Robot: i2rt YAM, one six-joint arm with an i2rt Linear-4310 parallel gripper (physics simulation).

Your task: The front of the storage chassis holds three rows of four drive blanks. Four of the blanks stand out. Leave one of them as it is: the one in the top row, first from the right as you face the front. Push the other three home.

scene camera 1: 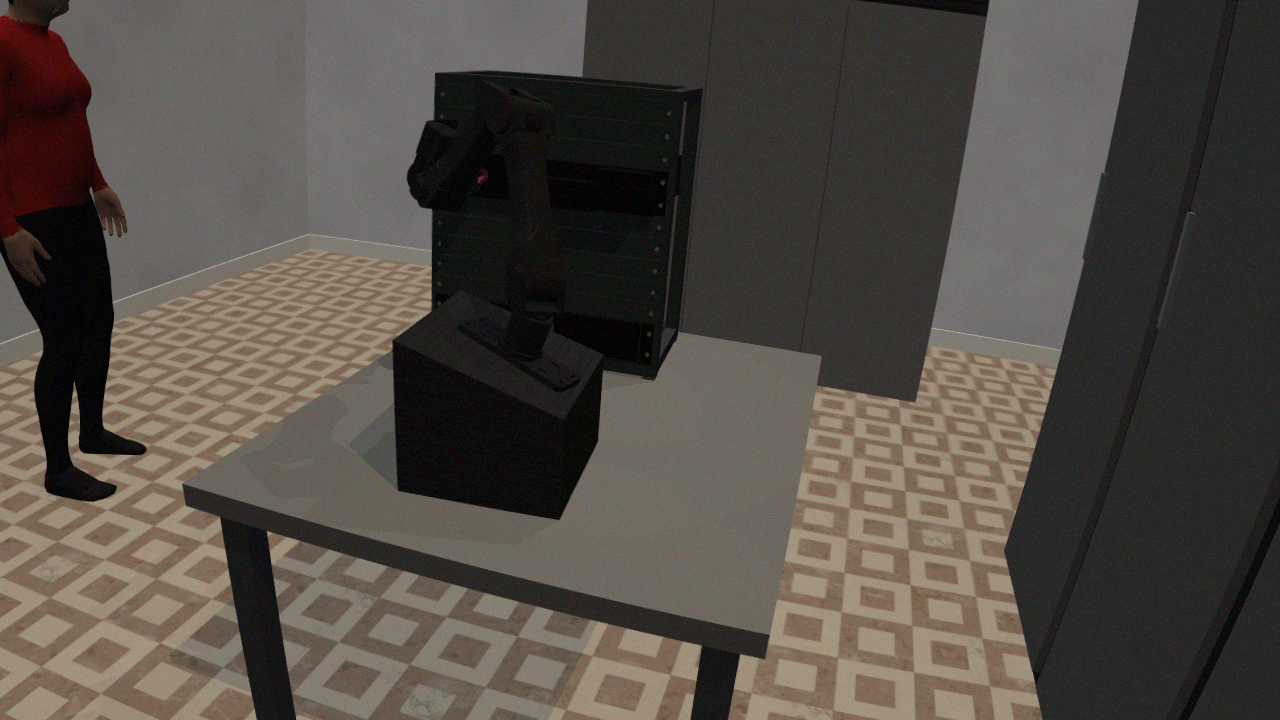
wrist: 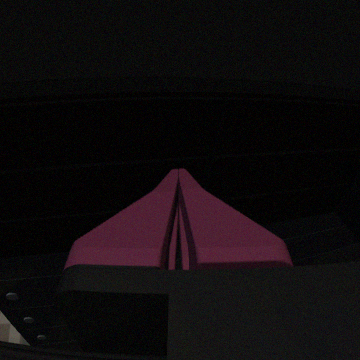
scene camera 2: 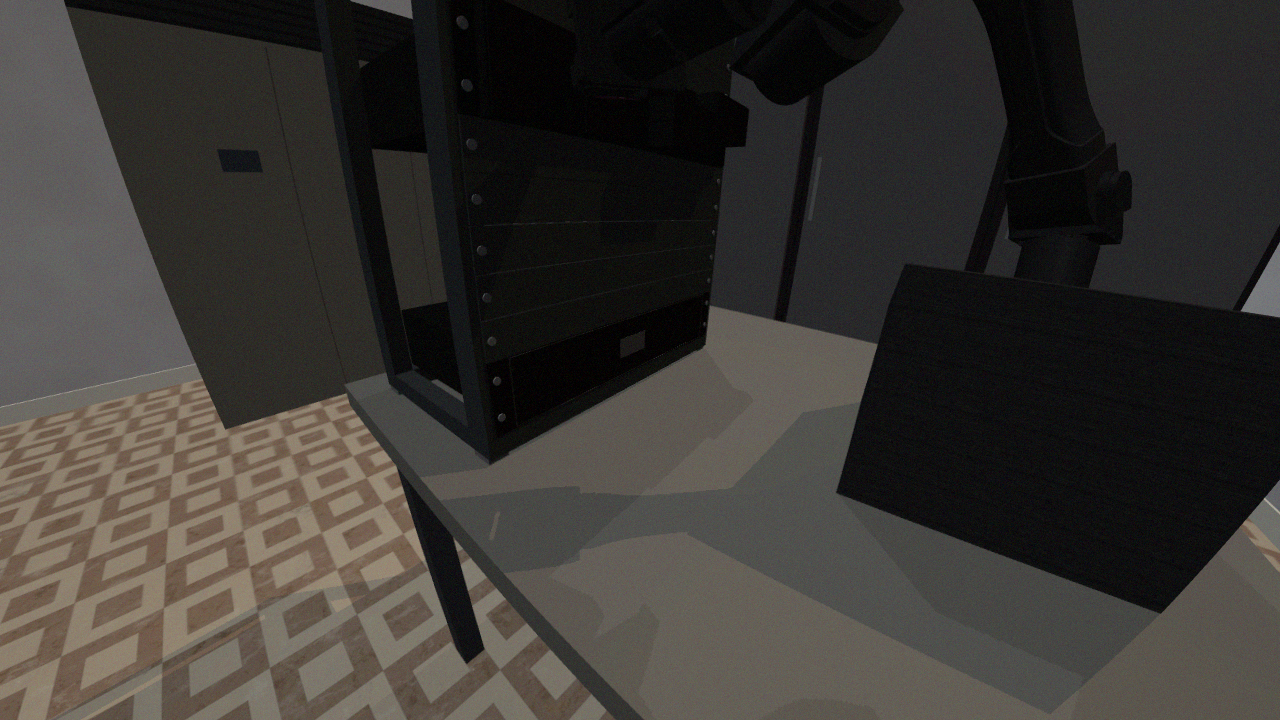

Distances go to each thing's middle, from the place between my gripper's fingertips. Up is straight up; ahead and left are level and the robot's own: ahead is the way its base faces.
Scene:
I see the rack [scene camera 2: 543, 320] 170 mm ahead of my hand, 100 mm below it and 90 mm to the right of it.

